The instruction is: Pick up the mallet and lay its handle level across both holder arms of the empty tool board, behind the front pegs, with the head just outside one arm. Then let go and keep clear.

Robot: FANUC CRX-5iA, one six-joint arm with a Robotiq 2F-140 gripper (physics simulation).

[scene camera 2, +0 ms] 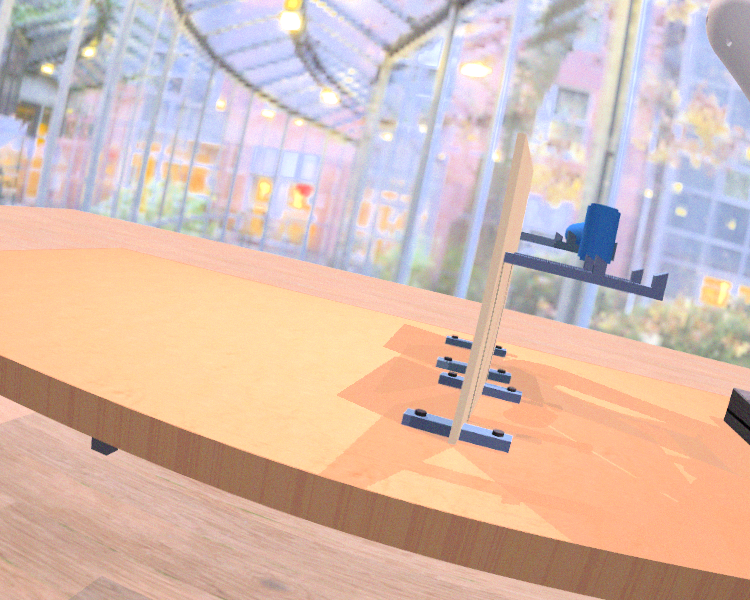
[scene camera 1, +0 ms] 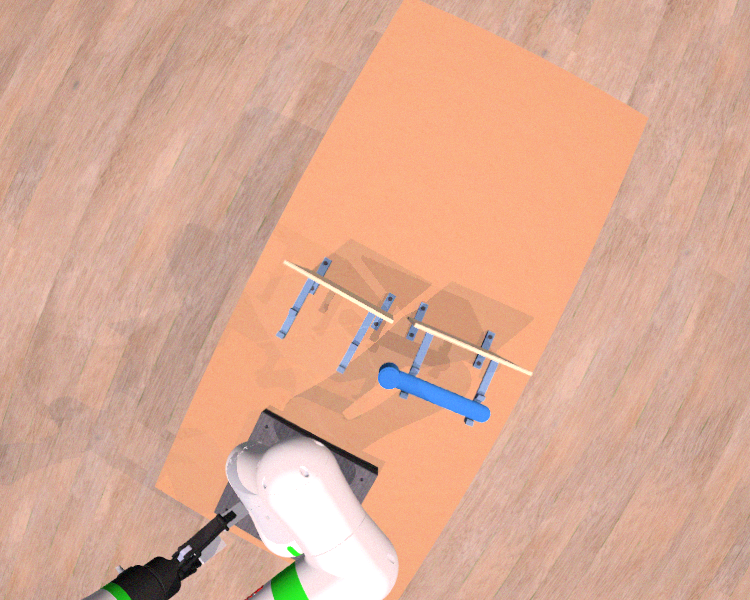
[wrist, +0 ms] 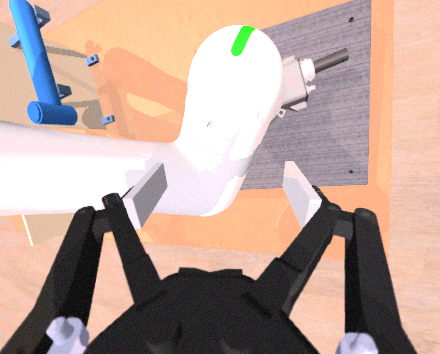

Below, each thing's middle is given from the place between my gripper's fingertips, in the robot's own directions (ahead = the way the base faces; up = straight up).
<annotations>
The blue mallet [scene camera 1: 389,377] lies 390 mm ahead of my hand, 340 mm to the right of it and 110 mm below it.
</annotations>
